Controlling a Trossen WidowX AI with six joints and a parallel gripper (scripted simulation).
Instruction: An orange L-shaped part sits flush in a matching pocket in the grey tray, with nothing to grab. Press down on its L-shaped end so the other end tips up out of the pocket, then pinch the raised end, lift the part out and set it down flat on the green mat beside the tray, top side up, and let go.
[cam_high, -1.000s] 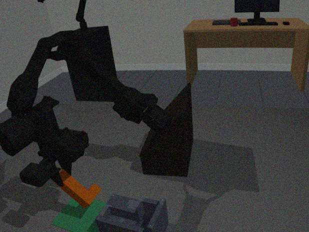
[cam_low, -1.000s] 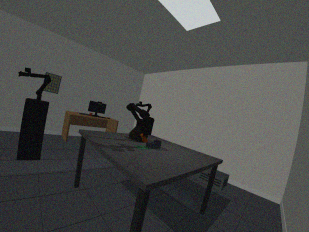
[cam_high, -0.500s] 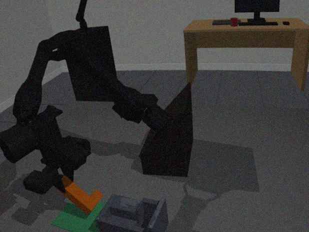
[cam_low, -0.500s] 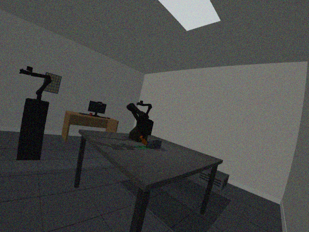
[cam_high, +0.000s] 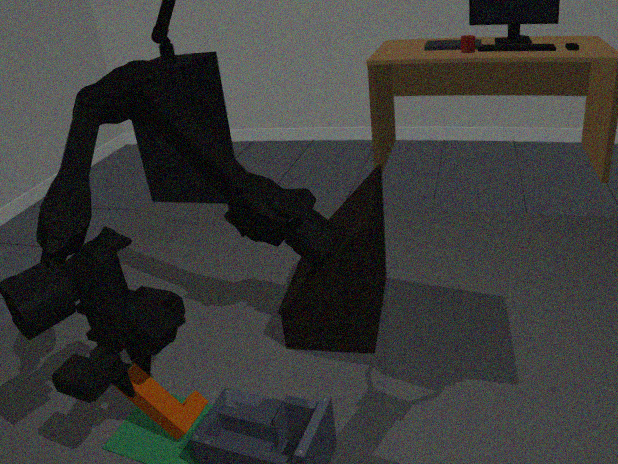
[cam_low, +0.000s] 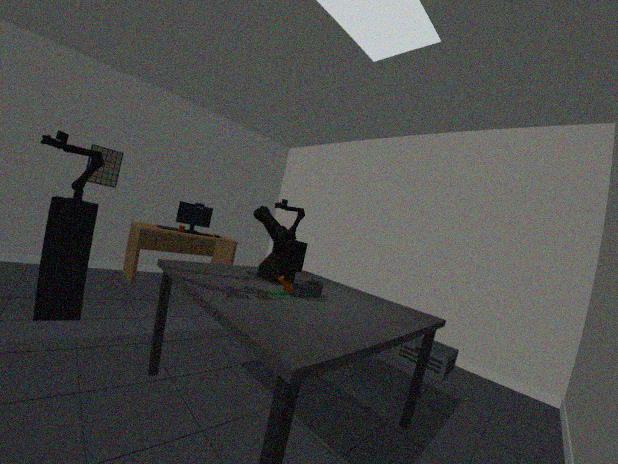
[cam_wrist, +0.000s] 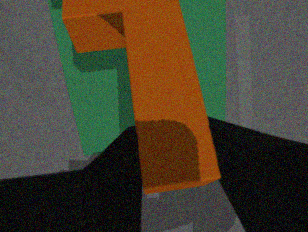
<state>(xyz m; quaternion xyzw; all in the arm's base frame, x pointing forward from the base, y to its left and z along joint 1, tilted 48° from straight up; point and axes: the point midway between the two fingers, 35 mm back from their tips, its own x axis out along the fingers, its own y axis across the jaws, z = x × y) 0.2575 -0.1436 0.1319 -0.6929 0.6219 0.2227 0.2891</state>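
Now: gripper tip 3 cm to the right of the orange L-shaped part, 3 cm above it and 1 cm past it. Round my gripper tip: green mat 9 cm below, 2 cm to the left.
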